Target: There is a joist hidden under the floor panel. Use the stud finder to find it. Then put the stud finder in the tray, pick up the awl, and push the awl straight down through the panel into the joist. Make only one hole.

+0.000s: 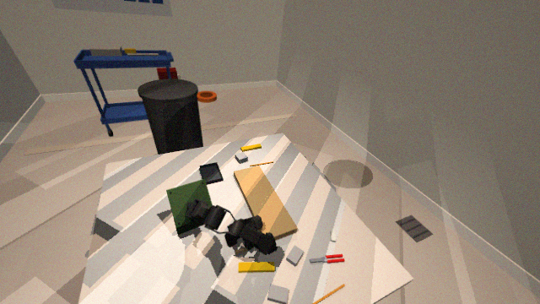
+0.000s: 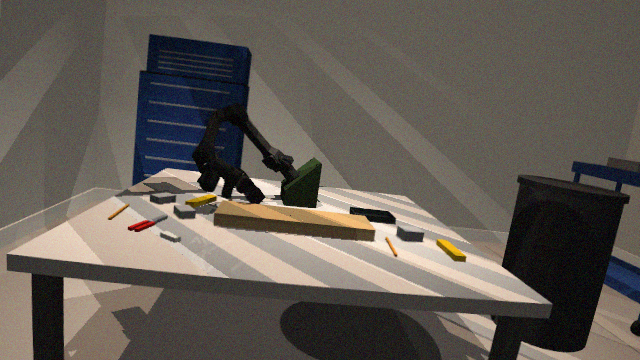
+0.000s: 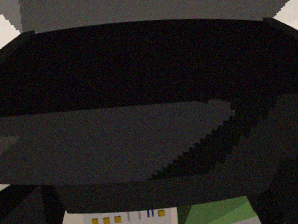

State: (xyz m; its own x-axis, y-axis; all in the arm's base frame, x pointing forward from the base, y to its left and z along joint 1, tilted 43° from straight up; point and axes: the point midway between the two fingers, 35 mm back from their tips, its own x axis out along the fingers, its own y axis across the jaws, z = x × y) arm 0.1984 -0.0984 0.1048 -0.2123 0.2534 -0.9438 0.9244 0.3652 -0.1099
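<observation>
Now: gripper tip 1 cm to the left of the stud finder, 1 cm past it and 1 cm above it. The rest, counted from my gripper tip: awl 11 cm to the right, 5 cm below, 4 cm ahead; black tray 46 cm to the left, 7 cm behind, 5 cm below.
</observation>
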